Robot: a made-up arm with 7 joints.
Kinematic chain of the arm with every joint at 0, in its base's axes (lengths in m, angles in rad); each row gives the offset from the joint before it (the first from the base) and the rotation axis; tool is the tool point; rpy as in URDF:
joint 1: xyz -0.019 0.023 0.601 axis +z
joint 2: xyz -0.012 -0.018 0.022 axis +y
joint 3: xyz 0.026 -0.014 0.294 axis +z
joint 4: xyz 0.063 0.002 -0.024 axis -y
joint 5: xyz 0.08 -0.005 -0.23 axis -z
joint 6: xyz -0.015 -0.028 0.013 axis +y
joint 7: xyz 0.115 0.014 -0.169 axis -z
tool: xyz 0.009 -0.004 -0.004 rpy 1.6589 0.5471 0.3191
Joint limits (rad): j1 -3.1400..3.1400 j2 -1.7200..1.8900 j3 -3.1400..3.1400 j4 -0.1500..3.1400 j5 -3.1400..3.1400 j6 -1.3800..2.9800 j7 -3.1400..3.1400
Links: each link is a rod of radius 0.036 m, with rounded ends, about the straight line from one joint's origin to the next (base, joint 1, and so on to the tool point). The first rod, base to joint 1, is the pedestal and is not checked.
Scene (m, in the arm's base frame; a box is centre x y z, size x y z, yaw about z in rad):
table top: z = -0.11
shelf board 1: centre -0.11 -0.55 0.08 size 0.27 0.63 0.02 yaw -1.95
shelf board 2: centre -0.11 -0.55 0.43 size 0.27 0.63 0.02 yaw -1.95
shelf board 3: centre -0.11 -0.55 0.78 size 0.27 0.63 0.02 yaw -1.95
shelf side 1: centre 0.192 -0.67 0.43 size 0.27 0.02 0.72 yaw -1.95
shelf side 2: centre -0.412 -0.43 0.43 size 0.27 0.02 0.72 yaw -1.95
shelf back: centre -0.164 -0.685 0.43 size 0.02 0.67 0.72 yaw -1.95
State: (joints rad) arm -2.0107 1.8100 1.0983 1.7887 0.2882 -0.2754 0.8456
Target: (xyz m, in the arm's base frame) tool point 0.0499 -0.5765 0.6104
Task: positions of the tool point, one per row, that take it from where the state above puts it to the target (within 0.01 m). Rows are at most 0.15 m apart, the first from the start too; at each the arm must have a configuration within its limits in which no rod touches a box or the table.
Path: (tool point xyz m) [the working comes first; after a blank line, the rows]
Joints at the target: -2.1623 1.3692 1.5228 1.4818 0.2318 -0.3113 0.8598
Straight joint move there: touches shelf board 2.

1: 0.0491 -0.4614 0.2445
2: 0.0740 -0.3990 0.2440
3: 0.0896 -0.3242 0.2495
4: 0.1160 -0.3683 0.3725
5: 0.1302 -0.3760 0.4990
6: 0.1420 -0.3454 0.6104
7: 0.1193 -0.4379 0.6164
8: 0.0876 -0.5161 0.6146
9: 0.0499 -0.5765 0.6104

